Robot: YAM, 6 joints.
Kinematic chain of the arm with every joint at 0, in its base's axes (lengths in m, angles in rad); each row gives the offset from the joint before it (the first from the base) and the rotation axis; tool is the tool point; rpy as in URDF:
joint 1: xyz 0 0 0.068 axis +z
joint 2: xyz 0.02 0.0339 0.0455 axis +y
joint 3: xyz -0.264 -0.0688 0 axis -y
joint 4: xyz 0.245 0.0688 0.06 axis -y
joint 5: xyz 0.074 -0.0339 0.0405 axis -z
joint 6: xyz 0.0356 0 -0.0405 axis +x
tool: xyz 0 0 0 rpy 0 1.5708 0
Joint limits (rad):
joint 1: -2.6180..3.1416
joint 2: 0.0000..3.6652
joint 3: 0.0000..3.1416
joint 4: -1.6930..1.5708
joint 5: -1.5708..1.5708
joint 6: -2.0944..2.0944
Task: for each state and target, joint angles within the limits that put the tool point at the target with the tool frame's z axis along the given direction. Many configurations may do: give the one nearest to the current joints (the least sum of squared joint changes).
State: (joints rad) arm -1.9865 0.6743 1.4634 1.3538 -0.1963 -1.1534
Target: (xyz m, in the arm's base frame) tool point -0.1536 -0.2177 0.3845 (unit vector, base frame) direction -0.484 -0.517 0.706
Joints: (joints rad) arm -2.1709 1.2799 0.8012 1.2683 0.1077 -1.1534
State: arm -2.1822 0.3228 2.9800 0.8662 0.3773 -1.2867
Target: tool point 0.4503 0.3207 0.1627 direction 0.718 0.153 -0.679
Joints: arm -2.5031 0.3611 3.1319 1.1646 -0.3100 -1.2867
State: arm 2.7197 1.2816 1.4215 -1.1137 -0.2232 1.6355
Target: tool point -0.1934 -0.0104 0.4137 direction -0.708 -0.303 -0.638
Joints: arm 3.1393 1.1043 1.4368 -1.0665 -0.3095 1.6355
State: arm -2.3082 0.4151 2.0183 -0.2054 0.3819 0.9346
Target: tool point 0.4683 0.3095 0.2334 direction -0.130 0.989 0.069
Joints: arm -2.6160 0.0020 2.4792 0.4865 1.1702 0.9346
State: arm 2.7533 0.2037 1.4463 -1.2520 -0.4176 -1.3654
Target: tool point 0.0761 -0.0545 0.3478 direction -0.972 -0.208 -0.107
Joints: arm 2.7394 0.0023 1.1320 -1.2606 -0.6090 -1.3654
